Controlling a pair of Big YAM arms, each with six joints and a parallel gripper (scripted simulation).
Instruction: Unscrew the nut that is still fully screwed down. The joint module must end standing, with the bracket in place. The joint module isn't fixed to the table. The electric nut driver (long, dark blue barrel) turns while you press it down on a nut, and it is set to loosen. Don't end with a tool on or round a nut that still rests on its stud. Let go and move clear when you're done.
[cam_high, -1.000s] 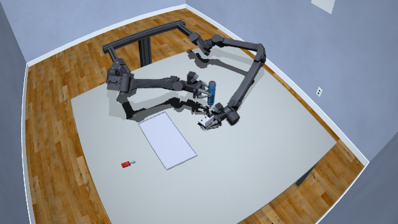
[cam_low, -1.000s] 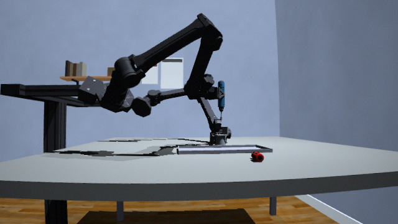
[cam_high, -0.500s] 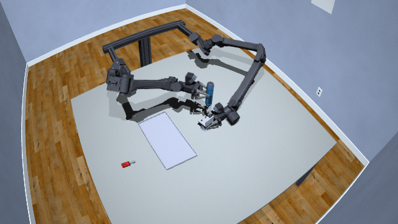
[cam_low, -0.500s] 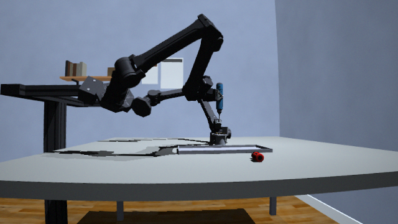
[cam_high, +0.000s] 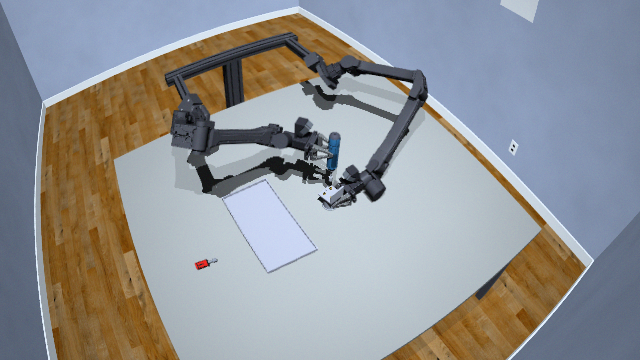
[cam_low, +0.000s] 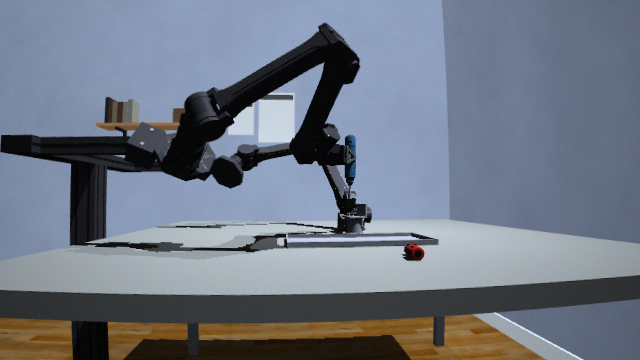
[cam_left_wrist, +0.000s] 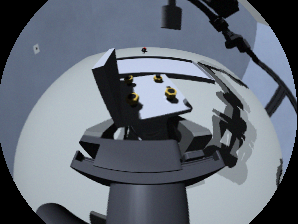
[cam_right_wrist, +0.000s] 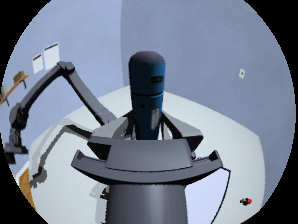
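Now: left hand 50 mm below the bracket. The rest, counted from my left hand: red tool 30 mm ahead, 590 mm to the right, 10 mm below.
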